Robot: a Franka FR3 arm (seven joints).
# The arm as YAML. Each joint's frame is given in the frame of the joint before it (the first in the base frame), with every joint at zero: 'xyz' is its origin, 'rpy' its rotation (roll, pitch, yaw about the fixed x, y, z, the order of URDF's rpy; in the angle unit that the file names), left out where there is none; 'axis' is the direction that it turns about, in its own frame. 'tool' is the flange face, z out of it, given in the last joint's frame.
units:
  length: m
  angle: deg
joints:
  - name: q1
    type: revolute
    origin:
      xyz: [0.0, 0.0, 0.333]
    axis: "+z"
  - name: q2
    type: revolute
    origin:
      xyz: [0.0, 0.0, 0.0]
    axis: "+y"
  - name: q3
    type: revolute
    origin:
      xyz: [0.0, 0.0, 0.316]
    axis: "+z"
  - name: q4
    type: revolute
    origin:
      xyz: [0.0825, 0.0, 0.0]
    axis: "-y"
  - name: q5
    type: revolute
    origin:
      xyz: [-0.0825, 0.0, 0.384]
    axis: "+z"
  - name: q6
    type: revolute
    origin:
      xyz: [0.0, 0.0, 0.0]
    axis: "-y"
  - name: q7
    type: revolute
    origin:
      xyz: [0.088, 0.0, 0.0]
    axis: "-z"
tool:
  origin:
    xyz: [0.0, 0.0, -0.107]
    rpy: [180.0, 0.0, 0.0]
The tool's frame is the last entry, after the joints.
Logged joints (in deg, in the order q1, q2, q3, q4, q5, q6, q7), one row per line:
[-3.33 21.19 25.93 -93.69 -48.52 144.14 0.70]
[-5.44 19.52 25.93 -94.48 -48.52 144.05 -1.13]
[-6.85 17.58 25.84 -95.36 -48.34 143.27 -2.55]
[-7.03 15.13 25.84 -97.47 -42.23 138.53 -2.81]
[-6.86 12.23 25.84 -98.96 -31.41 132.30 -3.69]
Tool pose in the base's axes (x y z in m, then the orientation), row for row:
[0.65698 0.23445 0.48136 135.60 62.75 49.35]
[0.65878 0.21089 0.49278 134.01 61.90 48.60]
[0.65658 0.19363 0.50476 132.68 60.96 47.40]
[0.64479 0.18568 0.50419 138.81 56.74 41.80]
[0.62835 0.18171 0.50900 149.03 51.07 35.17]
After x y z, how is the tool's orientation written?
As a rotation vector, in degrees.
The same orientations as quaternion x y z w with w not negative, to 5 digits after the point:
[0.84498 0.39102 0.30752 0.19634]
[0.84252 0.38917 0.30555 0.21295]
[0.84130 0.38654 0.30055 0.22907]
[0.87165 0.35630 0.26248 0.21068]
[0.91115 0.31224 0.21503 0.16147]

